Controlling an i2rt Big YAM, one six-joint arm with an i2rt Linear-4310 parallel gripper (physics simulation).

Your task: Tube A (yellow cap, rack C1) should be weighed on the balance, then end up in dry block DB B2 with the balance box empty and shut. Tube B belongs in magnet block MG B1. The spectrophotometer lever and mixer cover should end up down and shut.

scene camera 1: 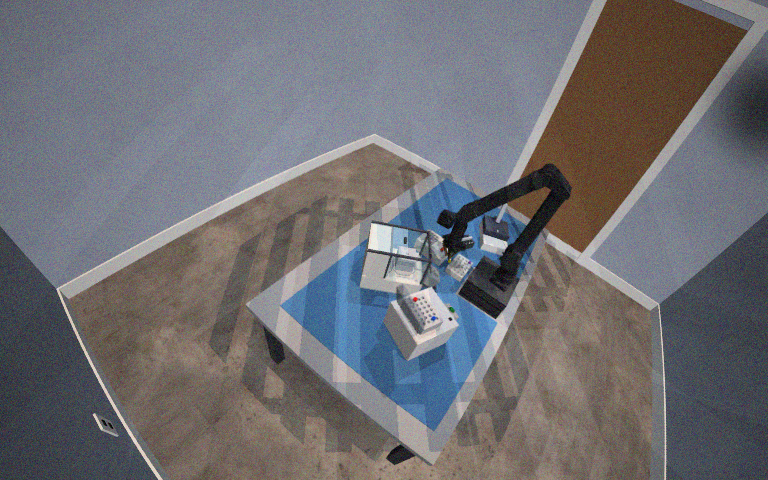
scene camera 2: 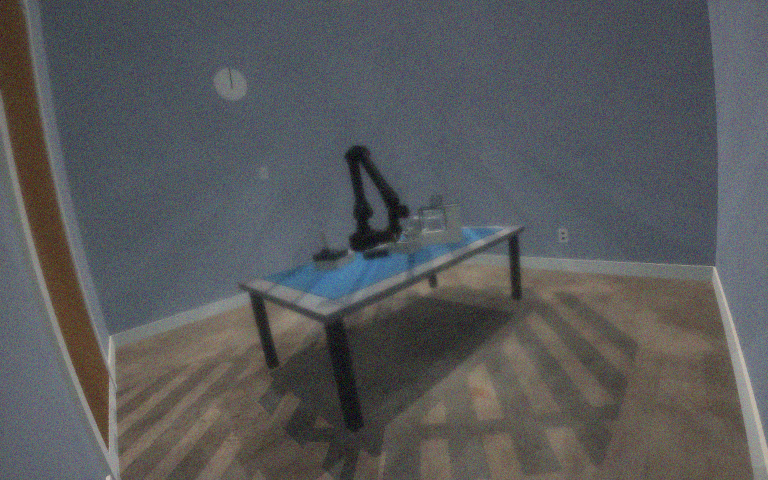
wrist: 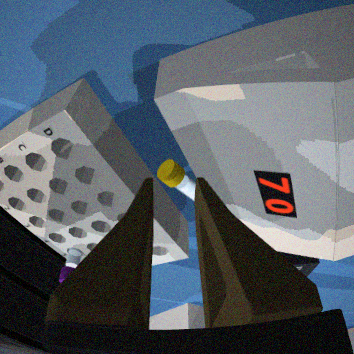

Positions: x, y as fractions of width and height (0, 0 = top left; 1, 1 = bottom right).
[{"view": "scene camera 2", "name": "glass-box balance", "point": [0.58, 0.47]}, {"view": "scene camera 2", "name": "spectrophotometer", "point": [0.43, 0.54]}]
